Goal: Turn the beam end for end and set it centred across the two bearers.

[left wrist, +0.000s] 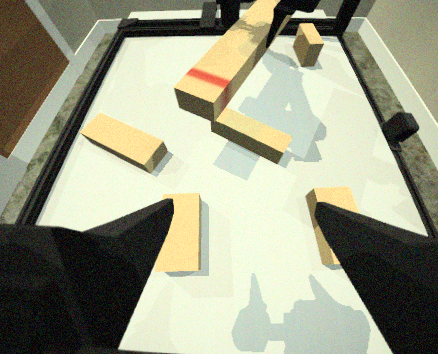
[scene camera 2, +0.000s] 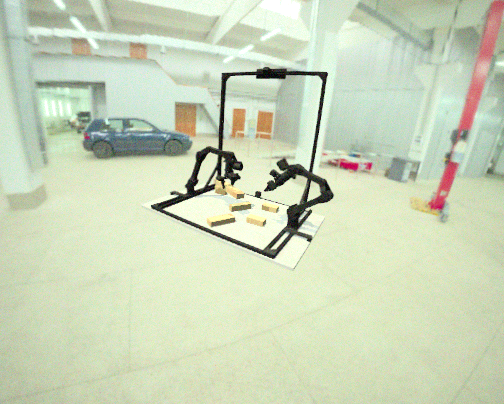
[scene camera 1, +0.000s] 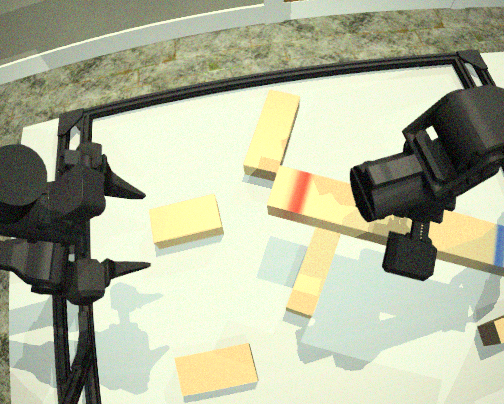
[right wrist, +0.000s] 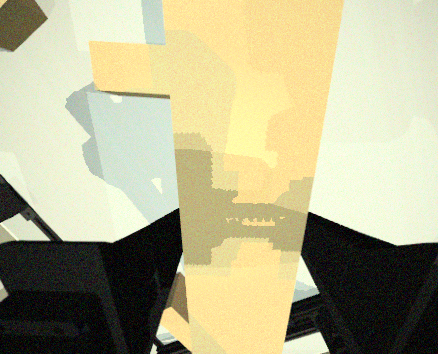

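Seen in the pictures: left gripper, fingertip midpoint: [left wrist: 244, 206] [scene camera 2: 267, 189] [scene camera 1: 146, 230]; right gripper, fingertip midpoint: [left wrist: 250, 42] [scene camera 1: 402, 226] [right wrist: 237, 211]; left arm's base at its link origin: [scene camera 2: 292, 226]; right arm's base at its link origin: [left wrist: 228, 23] [scene camera 2: 190, 193] [right wrist: 328, 315].
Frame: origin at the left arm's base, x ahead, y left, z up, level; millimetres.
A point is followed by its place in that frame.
Note:
The beam [scene camera 1: 332, 200] @(y 7, x 461, z 147 mm) [scene camera 2: 235, 192] @(y 54, x 425, z 147 mm) [left wrist: 232, 52] @(y -6, x 480, z 147 mm) [right wrist: 250, 100] @(y -12, x 502, z 147 mm) has a red band near its left end and a blue band near its right end in scene camera 1. My right gripper [right wrist: 237, 211] @(y -41, x 560, z 121 mm) is shut on its middle and holds it raised. A narrow block [scene camera 1: 320, 260] @(y -43, x 445, z 25 mm) [left wrist: 250, 135] @(y -46, x 416, z 25 mm) lies partly under the beam's red end. Another block [scene camera 1: 492, 332] @(y -229, x 707, z 27 mm) [left wrist: 308, 45] @(y -211, x 711, z 37 mm) stands at the right edge of scene camera 1. I cannot tell for certain which blocks are the two bearers. My left gripper [scene camera 1: 147, 230] @(y -11, x 217, z 202 mm) [scene camera 2: 266, 189] @(y -11, x 217, z 202 mm) [left wrist: 244, 206] @(y -11, x 217, z 202 mm) is open and empty, far left of the beam in scene camera 1.
In scene camera 1 a block [scene camera 1: 272, 132] @(y 213, x 413, z 19 mm) [left wrist: 125, 142] @(y 205, x 400, z 19 mm) lies above the beam's red end, another [scene camera 1: 186, 220] @(y 68, x 237, z 19 mm) [left wrist: 185, 235] @(y 62, x 224, z 19 mm) lies near my left fingertips, and a third [scene camera 1: 216, 370] @(y -189, x 253, z 19 mm) [left wrist: 335, 200] @(y -185, x 287, z 19 mm) lies at the bottom. A black frame [scene camera 1: 270, 80] @(y 360, x 437, z -6 mm) [scene camera 2: 215, 229] @(y 365, x 351, z 2 mm) borders the table.

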